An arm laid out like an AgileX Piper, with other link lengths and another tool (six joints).
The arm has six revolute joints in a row. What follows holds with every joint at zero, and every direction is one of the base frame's. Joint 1 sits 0.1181 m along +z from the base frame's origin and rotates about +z. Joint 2 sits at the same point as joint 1 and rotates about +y. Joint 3 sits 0.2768 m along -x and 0.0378 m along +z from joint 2 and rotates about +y. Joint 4 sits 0.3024 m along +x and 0.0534 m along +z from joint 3 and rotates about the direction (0.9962, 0, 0.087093). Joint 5 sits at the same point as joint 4 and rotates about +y. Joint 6 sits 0.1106 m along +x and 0.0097 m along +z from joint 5 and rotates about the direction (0.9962, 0, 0.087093). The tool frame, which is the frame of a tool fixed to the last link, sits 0.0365 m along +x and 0.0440 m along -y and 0.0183 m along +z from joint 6; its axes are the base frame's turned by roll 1.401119, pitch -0.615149 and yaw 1.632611 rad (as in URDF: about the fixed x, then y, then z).
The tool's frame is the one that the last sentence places.
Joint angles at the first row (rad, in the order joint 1, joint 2, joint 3, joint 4, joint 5, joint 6):
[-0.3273, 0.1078, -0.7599, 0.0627, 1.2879, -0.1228]
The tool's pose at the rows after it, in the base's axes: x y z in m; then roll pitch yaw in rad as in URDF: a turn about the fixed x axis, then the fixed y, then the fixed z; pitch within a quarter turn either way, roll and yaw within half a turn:
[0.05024 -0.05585 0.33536 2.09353 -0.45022 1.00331]
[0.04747 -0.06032 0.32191 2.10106 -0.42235 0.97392]
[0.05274 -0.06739 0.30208 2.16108 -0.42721 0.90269]
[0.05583 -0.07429 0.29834 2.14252 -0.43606 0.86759]
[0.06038 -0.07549 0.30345 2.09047 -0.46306 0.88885]
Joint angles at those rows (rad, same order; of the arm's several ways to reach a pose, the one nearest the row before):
[-0.3274, 0.0185, -0.6998, 0.0369, 1.2899, -0.1228]
[-0.3273, -0.0202, -0.6521, 0.0000, 1.2945, -0.1212]
[-0.3273, -0.0213, -0.5952, -0.0293, 1.2901, -0.0706]
[-0.3273, -0.0212, -0.5672, -0.0663, 1.2448, -0.0320]
[-0.3272, -0.0212, -0.5599, -0.0644, 1.1847, -0.0210]

